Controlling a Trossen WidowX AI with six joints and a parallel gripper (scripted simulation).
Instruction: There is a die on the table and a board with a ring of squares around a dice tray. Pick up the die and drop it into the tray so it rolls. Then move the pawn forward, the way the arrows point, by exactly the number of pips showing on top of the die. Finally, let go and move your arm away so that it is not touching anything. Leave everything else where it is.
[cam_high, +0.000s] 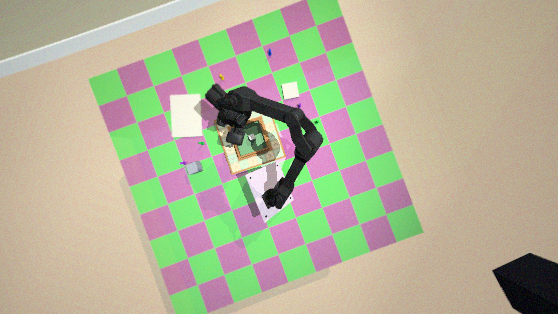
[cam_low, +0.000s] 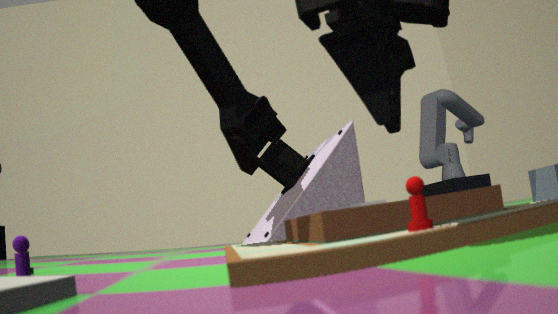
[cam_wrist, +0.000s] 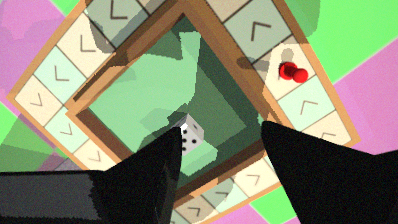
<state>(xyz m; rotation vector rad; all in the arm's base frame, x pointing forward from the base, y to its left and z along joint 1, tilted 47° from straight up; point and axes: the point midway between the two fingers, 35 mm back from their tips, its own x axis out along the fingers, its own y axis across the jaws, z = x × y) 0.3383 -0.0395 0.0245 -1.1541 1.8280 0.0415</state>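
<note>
Now: the red pawn 7 cm below my gripper tip, 6 cm ahead of it and 3 cm to the right of it. Also, from my gripper tip: blue pawn: 29 cm ahead, 27 cm to the right, 8 cm below; white die: 7 cm below, 5 cm behind; grey block: 31 cm to the left, 7 cm below, 5 cm behind.
</note>
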